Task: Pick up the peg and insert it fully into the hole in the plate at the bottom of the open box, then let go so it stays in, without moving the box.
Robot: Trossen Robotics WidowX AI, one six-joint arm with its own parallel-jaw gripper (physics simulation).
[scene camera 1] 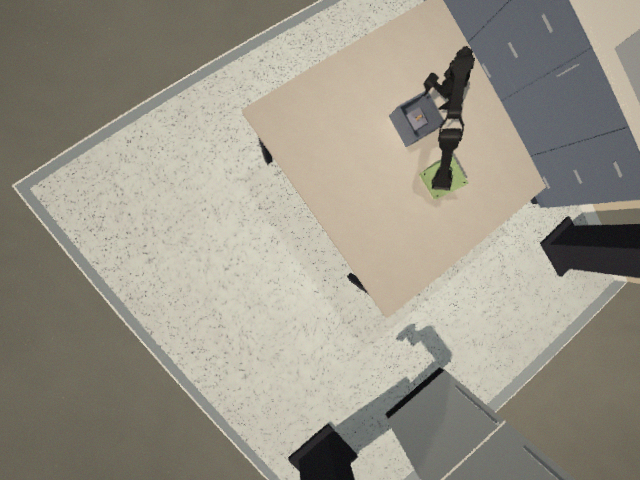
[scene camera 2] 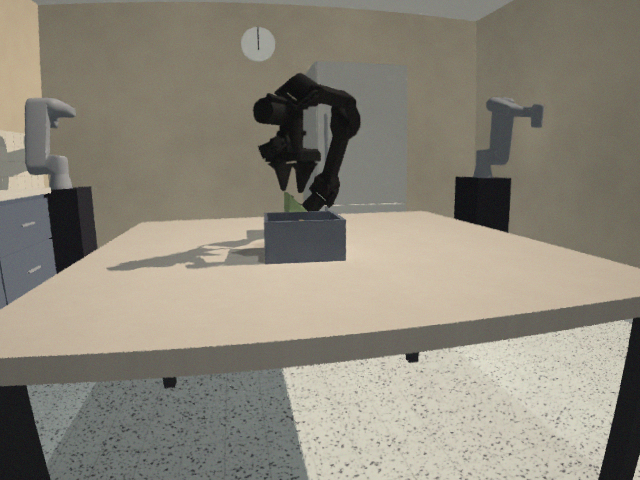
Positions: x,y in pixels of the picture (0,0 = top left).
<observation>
A blue-grey box shows in scene camera 1 (427,105) and in scene camera 2 (321,237).
</observation>
